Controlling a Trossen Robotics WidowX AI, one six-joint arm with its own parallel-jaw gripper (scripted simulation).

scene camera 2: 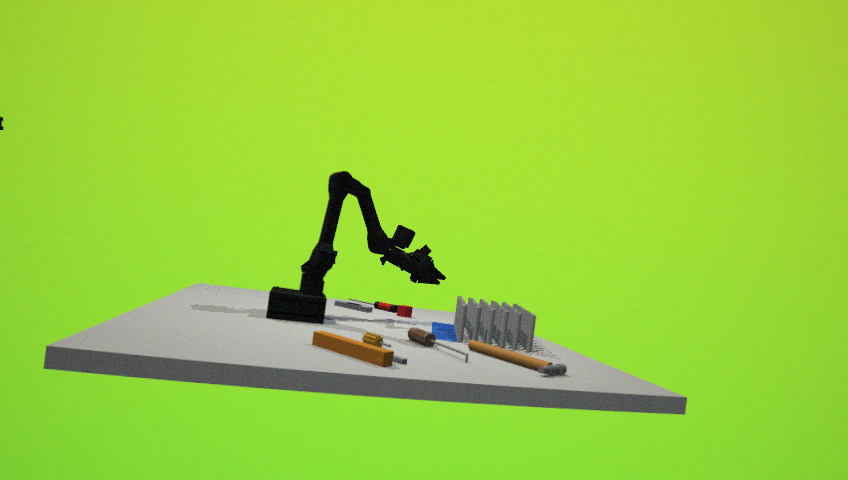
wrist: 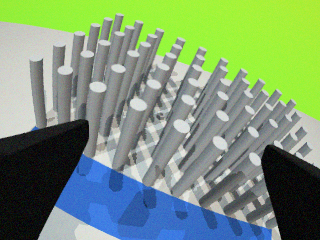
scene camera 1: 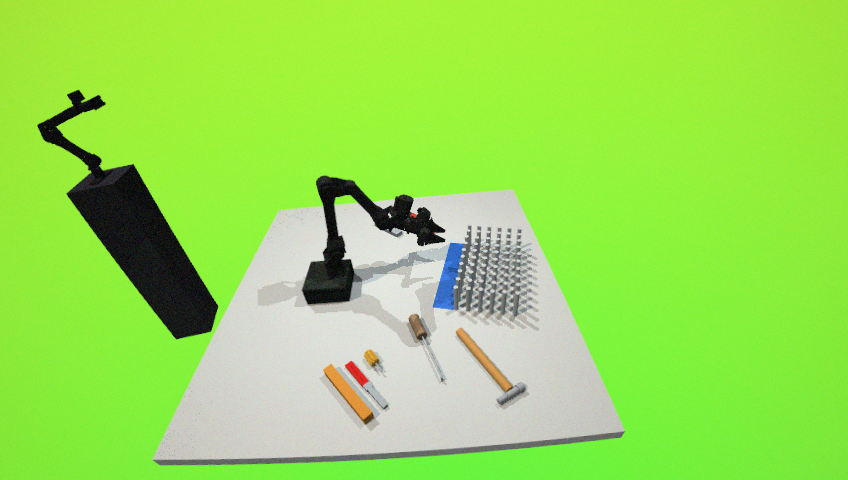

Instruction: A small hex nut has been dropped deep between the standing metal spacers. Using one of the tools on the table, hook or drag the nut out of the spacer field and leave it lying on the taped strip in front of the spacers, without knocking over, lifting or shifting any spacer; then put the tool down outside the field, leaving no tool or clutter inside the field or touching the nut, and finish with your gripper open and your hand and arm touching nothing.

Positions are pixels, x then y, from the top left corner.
Scene:
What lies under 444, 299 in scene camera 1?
A blue taped strip.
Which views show my gripper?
Scene camera 2, the wrist view and scene camera 1: all of them.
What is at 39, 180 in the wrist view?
My gripper.

